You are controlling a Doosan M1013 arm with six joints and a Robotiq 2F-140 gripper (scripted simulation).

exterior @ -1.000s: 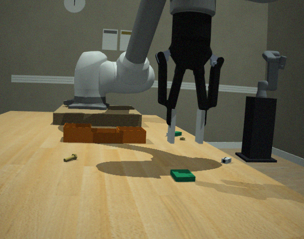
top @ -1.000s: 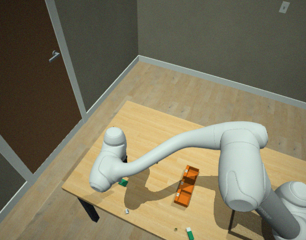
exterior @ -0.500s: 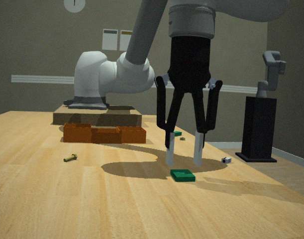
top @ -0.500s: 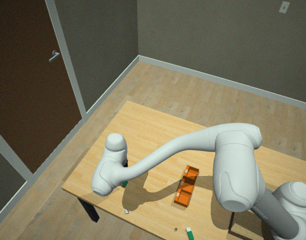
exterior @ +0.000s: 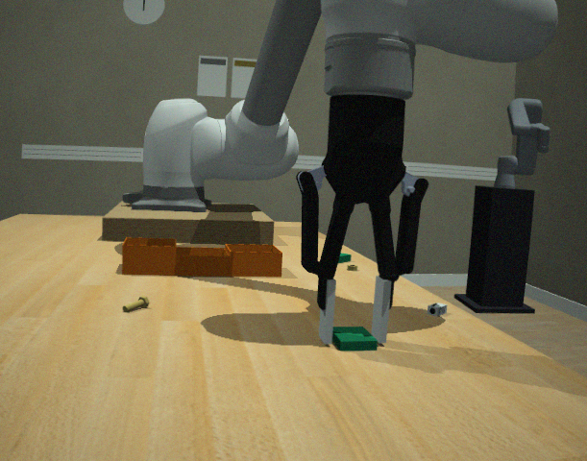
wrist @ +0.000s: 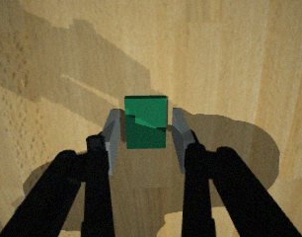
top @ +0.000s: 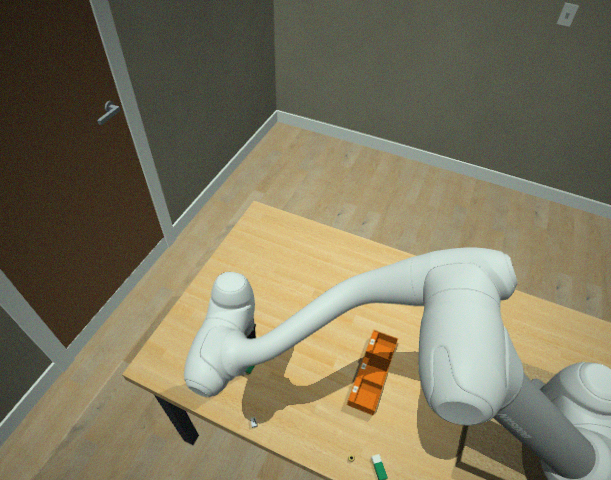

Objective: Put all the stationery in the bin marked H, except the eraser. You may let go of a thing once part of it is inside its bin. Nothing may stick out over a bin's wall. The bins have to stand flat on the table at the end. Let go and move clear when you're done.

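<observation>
Now: the green flat pad 30 mm below my hand. From my hand the other things lie so: white sharpener 130 mm to the left, 130 mm behind, 30 mm below; brass bolt 240 mm to the right, 100 mm behind, 30 mm below; orange three-compartment bin 350 mm behind, 190 mm to the right, 10 mm below.
</observation>
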